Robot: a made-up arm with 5 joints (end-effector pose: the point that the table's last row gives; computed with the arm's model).
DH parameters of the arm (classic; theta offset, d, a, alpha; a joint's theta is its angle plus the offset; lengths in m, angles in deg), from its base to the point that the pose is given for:
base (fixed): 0 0 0 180
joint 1: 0 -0.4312 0.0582 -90
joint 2: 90 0.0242 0.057 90
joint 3: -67.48 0 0.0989 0
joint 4: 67.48 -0.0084 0.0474 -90
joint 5: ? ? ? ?
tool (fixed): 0 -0.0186 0 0
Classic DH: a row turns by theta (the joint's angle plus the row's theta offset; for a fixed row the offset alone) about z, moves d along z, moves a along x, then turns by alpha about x.
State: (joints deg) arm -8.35 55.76 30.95 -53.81 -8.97
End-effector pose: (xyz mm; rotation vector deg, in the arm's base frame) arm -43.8 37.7 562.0 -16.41 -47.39 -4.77
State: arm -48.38 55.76 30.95 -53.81 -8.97
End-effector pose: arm -57.8 0.7 562.0 0.82 -50.87 32.64
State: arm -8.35 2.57 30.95 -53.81 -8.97
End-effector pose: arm 97.9 58.5 586.4 -23.16 4.64 5.93
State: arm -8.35 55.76 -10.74 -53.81 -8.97
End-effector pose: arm 6.3 92.2 522.9 -52.38 -45.27 -28.15
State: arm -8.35 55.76 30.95 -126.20 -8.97
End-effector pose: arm -28.7 49.5 550.7 -78.60 -40.72 -45.55
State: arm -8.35 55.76 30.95 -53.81 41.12
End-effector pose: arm -91.1 53.6 591.8 -18.56 -97.06 2.88
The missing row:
joint 5: -90 -0.0019 0.0662 -90
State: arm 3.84 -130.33 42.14 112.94 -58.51
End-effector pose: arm 177.9 12.4 317.1 -140.39 -33.18 100.65
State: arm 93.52 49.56 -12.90 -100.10 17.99
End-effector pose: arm 115.0 -64.8 510.9 -127.35 61.66 -80.64
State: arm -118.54 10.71 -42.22 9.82 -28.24
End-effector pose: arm -106.9 49.4 460.8 -35.07 -20.39 103.54
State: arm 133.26 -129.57 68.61 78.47 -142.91
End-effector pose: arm -173.5 -126.2 399.0 99.07 -141.50 41.22
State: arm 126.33 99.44 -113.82 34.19 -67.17
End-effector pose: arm -99.8 -57.0 439.1 35.26 4.68 148.70
